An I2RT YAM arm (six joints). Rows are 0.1 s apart.
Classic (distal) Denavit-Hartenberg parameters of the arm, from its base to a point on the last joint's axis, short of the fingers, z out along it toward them. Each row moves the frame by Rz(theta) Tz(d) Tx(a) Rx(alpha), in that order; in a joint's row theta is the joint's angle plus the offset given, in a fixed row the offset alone. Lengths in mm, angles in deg.
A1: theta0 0  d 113.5  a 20  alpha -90
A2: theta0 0  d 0  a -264  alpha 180
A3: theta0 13.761  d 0  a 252.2  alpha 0
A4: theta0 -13.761  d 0  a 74  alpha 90
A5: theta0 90  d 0  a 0  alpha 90
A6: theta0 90  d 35.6  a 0  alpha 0
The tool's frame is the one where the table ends.
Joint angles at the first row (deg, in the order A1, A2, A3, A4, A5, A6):
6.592, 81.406, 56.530, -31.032, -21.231, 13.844
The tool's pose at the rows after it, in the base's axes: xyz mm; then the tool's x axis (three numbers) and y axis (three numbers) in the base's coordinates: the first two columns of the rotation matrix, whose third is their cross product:
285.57 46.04 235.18 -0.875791 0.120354 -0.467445 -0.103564 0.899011 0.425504
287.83 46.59 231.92 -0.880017 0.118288 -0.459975 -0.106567 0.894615 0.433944
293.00 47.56 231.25 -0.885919 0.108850 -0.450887 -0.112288 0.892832 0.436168
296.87 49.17 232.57 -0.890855 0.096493 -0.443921 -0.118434 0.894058 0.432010
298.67 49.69 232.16 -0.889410 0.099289 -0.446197 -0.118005 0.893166 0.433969
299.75 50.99 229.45 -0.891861 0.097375 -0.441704 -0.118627 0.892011 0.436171
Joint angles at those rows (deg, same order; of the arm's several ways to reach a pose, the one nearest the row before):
6.590, 81.817, 56.511, -31.000, -21.357, 13.668
6.569, 82.634, 56.513, -30.568, -22.031, 13.614
6.591, 84.089, 57.789, -31.142, -22.488, 13.125
6.812, 85.153, 59.222, -32.236, -22.478, 12.594
6.867, 85.507, 59.388, -31.785, -22.500, 12.815
7.075, 85.995, 59.252, -31.382, -22.599, 12.924

